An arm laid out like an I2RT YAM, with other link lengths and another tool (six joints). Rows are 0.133 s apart.
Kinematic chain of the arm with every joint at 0, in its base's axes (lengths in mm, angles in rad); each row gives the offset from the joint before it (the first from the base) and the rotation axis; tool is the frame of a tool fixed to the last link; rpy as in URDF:
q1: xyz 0 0 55.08 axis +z
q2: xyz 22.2 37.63 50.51 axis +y
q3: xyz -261.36 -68.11 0 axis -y
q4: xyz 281.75 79.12 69 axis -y
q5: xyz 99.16 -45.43 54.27 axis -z
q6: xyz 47.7 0 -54.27 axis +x
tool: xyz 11 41 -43 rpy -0.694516 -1.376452 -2.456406
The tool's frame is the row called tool.
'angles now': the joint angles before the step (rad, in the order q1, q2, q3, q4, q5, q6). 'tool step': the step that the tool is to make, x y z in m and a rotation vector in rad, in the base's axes. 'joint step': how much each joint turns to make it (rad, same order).
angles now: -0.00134 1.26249 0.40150 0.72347 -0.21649 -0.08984
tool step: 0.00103 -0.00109 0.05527 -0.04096 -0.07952 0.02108
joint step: 0.00040 -0.15029 0.09194 -0.17242 -0.01639 -0.04386
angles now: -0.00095 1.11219 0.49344 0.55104 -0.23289 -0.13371
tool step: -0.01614 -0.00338 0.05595 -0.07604 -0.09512 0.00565
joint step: 0.00075 -0.17585 0.07782 -0.17662 -0.00268 -0.07820
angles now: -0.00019 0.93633 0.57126 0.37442 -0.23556 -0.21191
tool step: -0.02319 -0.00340 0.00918 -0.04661 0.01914 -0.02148
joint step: 0.00036 -0.12665 -0.00115 -0.15527 0.02211 -0.04768
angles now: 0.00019 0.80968 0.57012 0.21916 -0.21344 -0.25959
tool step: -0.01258 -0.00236 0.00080 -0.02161 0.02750 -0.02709
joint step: 0.00077 -0.06254 -0.00115 -0.09305 0.02863 -0.02098
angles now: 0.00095 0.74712 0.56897 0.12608 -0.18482 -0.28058
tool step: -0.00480 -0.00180 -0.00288 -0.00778 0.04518 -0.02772
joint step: 0.00001 -0.01372 0.00991 -0.06979 0.02823 -0.00572
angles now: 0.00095 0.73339 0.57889 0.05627 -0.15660 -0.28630
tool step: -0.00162 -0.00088 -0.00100 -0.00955 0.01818 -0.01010
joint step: 0.00076 -0.00267 0.00649 -0.02862 0.01182 -0.00840
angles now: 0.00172 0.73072 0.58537 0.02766 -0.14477 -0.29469
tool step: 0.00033 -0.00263 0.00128 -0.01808 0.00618 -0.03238
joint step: -0.00001 0.00001 0.01031 -0.01831 0.03433 -0.01412
